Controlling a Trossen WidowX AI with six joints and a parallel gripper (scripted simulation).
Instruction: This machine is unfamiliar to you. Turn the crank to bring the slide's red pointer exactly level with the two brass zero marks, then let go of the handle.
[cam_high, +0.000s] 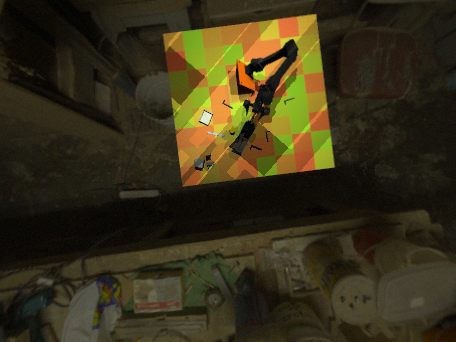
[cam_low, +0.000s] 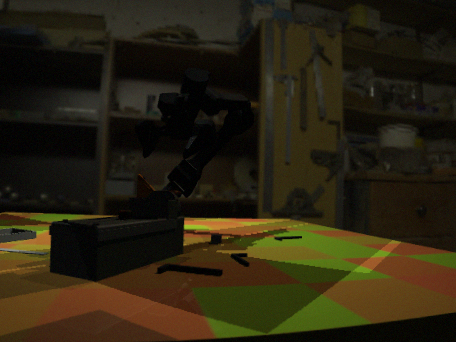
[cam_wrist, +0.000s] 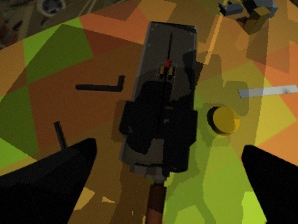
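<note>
The brown crank handle lies 4 cm behind my gripper tip, 3 cm to the left of it and 8 cm below it. Round my gripper tip: yellow disc 3 cm ahead, 14 cm to the right, 19 cm below; then red pointer 13 cm ahead, 7 cm to the right, 11 cm below; then small cube 11 cm behind, 14 cm to the left, 19 cm below.
</note>
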